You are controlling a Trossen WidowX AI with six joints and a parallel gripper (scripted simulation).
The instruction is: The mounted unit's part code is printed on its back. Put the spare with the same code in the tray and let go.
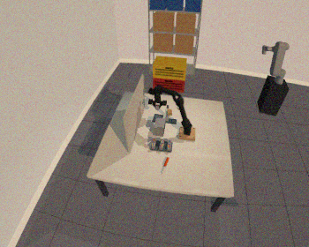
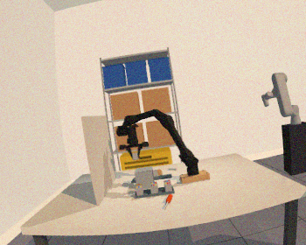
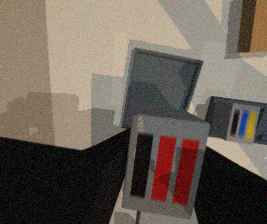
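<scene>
Now: the grey tray 14 cm below my gripper tip and 1 cm behind it. Round my gripper tip: dark grey holder: 15 cm behind, 14 cm below; then tan box: 13 cm to the right, 13 cm below, 11 cm behind; then grey mounted unit: 17 cm to the left, 9 cm below, 8 cm behind.
</scene>
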